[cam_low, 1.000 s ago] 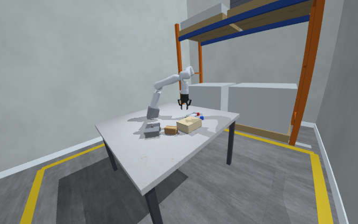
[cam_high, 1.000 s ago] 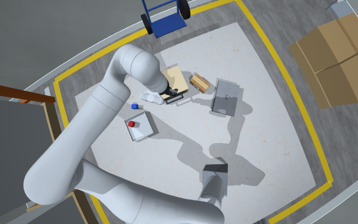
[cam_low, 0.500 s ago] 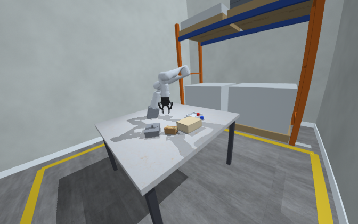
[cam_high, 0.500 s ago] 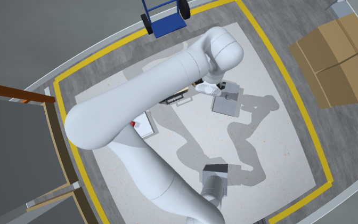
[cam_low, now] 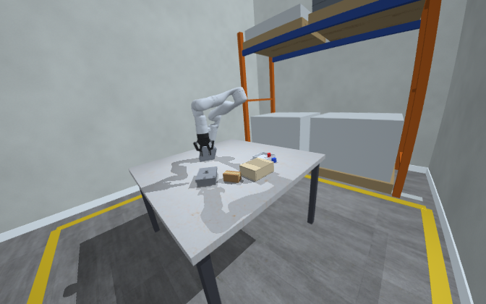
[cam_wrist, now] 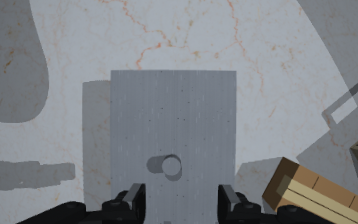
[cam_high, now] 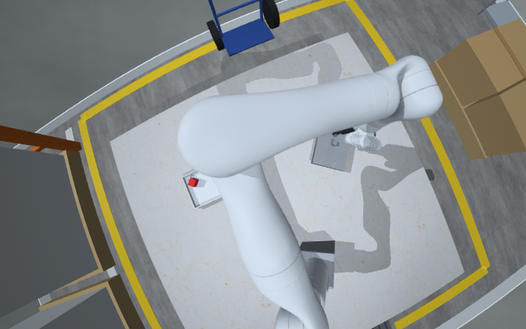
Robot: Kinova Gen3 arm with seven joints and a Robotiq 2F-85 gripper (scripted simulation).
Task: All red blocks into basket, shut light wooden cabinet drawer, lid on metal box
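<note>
Now: the lid 10 mm behind my hand, 10 mm to the right of it and 140 mm below it. Round my hand: light wooden cabinet (230 mm ahead, 240 mm to the left, 150 mm below); cardboard box (150 mm ahead, 80 mm to the left, 150 mm below); drawer (220 mm ahead, 240 mm to the left, 150 mm below).
</note>
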